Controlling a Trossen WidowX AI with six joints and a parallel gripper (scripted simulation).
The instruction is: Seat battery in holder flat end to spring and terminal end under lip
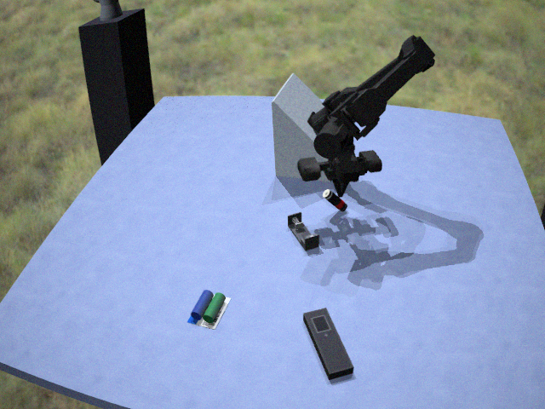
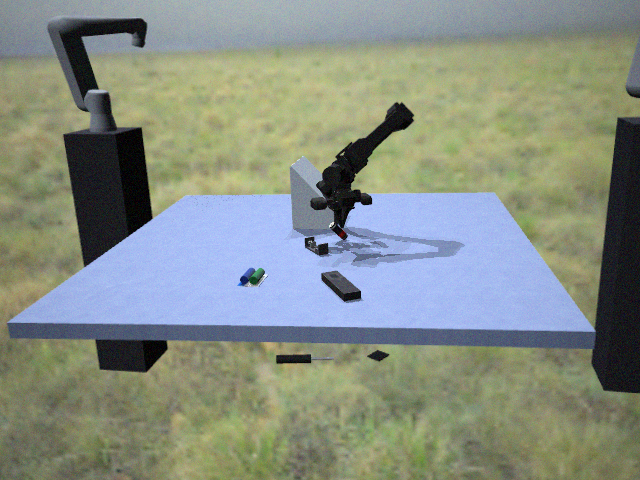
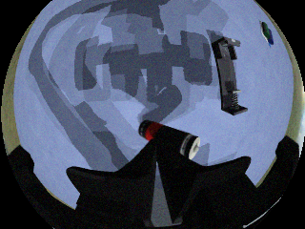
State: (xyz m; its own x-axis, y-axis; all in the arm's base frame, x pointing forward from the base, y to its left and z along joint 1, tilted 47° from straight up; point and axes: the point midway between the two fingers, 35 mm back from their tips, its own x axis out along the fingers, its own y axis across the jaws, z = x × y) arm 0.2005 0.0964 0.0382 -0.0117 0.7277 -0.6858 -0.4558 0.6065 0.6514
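Now: gripper tip 10 mm to the left of the battery and 10 mm above it. The rest, counted from my gripper tip: black remote-like slab: 410 mm ahead, 60 mm to the left, 30 mm below.
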